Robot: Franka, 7 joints.
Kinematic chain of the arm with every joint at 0, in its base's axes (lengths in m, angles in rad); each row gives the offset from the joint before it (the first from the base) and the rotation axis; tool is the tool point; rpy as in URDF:
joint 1: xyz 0 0 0.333 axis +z
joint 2: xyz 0 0 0 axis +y
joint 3: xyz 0 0 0.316 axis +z
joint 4: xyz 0.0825 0 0 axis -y
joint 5: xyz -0.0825 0 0.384 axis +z
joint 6: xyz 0 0 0 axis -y
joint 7: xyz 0.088 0 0 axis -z
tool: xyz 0 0 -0.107 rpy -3.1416 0 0
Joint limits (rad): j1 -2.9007..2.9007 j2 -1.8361..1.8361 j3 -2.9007..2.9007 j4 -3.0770..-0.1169 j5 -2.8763..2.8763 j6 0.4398..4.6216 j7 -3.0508..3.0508
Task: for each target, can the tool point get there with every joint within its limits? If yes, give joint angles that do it. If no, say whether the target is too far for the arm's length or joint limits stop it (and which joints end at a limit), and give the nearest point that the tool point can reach.
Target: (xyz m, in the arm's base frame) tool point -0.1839 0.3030 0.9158
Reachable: yes | joints -0.8568 -1.5152 -0.0086 -1.4581 -2.4103 3.2206 2.1549
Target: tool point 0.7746 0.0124 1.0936
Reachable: no: too far | nearest point 0.6121 0.0098 0.9340 | short by 0.228 m
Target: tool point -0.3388 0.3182 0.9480
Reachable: yes | joints -0.6401 -1.4793 0.1367 -1.3876 0.7926 2.7134 0.2354
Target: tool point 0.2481 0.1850 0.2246
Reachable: yes | joints 0.1925 -0.0988 0.7600 -2.8506 1.7671 3.1443 -0.0637
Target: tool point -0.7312 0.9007 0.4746
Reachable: no: too far | nearest point -0.5367 0.6611 0.4369 | short by 0.311 m
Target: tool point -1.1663 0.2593 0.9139
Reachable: no: too far | nearest point -0.7531 0.1674 0.7081 | short by 0.471 m
